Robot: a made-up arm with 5 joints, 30 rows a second.
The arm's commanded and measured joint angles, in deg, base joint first. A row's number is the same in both.
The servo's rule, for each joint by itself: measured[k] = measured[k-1] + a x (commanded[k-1-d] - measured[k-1]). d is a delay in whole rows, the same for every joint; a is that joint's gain. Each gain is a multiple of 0.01, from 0.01 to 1. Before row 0 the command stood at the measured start. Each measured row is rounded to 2 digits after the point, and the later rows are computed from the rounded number. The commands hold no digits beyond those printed.
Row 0, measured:
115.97, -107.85, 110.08, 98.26, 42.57
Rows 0 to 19, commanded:
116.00, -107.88, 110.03, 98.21, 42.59
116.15, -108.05, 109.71, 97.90, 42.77
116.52, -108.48, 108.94, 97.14, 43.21
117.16, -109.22, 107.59, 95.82, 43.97
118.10, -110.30, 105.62, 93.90, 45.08
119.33, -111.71, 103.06, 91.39, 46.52
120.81, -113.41, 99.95, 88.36, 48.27
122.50, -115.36, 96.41, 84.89, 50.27
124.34, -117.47, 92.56, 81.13, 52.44
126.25, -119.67, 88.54, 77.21, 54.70
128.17, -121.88, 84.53, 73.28, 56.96
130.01, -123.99, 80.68, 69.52, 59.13
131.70, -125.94, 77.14, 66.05, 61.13
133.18, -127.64, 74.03, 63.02, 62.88
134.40, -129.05, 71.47, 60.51, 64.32
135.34, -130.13, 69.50, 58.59, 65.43
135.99, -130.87, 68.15, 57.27, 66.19
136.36, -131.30, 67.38, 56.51, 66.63
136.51, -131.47, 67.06, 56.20, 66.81
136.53, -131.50, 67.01, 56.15, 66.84
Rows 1 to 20, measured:
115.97, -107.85, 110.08, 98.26, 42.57
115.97, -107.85, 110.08, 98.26, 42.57
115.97, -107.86, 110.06, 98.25, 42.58
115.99, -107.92, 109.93, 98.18, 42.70
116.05, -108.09, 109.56, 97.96, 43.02
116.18, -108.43, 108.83, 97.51, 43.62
116.41, -108.99, 107.64, 96.75, 44.54
116.76, -109.81, 105.95, 95.62, 45.79
117.25, -110.89, 103.73, 94.10, 47.35
117.88, -112.23, 101.02, 92.17, 49.19
118.66, -113.80, 97.89, 89.85, 51.24
119.57, -115.56, 94.43, 87.20, 53.42
120.60, -117.46, 90.77, 84.28, 55.65
121.73, -119.42, 87.04, 81.18, 57.84
122.93, -121.38, 83.38, 78.00, 59.91
124.16, -123.26, 79.92, 74.85, 61.78
125.39, -125.00, 76.79, 71.84, 63.38
126.58, -126.54, 74.09, 69.06, 64.67
127.71, -127.84, 71.89, 66.58, 65.63
128.75, -128.88, 70.22, 64.47, 66.26
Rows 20 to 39, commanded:
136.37, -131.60, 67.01, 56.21, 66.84
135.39, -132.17, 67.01, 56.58, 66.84
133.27, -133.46, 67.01, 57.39, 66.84
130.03, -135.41, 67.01, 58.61, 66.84
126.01, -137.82, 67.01, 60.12, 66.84
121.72, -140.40, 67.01, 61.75, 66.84
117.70, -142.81, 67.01, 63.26, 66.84
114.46, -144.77, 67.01, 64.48, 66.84
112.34, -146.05, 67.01, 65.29, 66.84
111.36, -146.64, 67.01, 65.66, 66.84
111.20, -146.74, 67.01, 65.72, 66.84
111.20, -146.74, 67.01, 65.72, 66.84
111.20, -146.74, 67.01, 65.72, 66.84
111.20, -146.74, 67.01, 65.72, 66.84
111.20, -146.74, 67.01, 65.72, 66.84
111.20, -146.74, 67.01, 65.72, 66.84
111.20, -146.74, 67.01, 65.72, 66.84
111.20, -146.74, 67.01, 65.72, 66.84
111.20, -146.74, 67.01, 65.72, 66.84
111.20, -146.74, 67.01, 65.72, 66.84
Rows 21 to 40, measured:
129.68, -129.66, 69.05, 62.73, 66.61
130.50, -130.21, 68.30, 61.35, 66.75
131.20, -130.63, 67.82, 60.27, 66.81
131.70, -131.09, 67.52, 59.50, 66.83
131.89, -131.80, 67.33, 59.06, 66.84
131.67, -132.88, 67.21, 58.97, 66.84
130.99, -134.36, 67.14, 59.21, 66.84
129.88, -136.17, 67.09, 59.74, 66.84
128.42, -138.16, 67.06, 60.48, 66.84
126.74, -140.14, 67.04, 61.32, 66.84
125.01, -141.91, 67.03, 62.15, 66.84
123.37, -143.33, 67.02, 62.89, 66.84
121.91, -144.35, 67.02, 63.48, 66.84
120.62, -145.07, 67.02, 63.95, 66.84
119.49, -145.57, 67.02, 64.32, 66.84
118.50, -145.92, 67.02, 64.61, 66.84
117.62, -146.17, 67.02, 64.84, 66.84
116.85, -146.34, 67.02, 65.02, 66.84
116.17, -146.46, 67.02, 65.17, 66.84
115.57, -146.54, 67.02, 65.29, 66.84

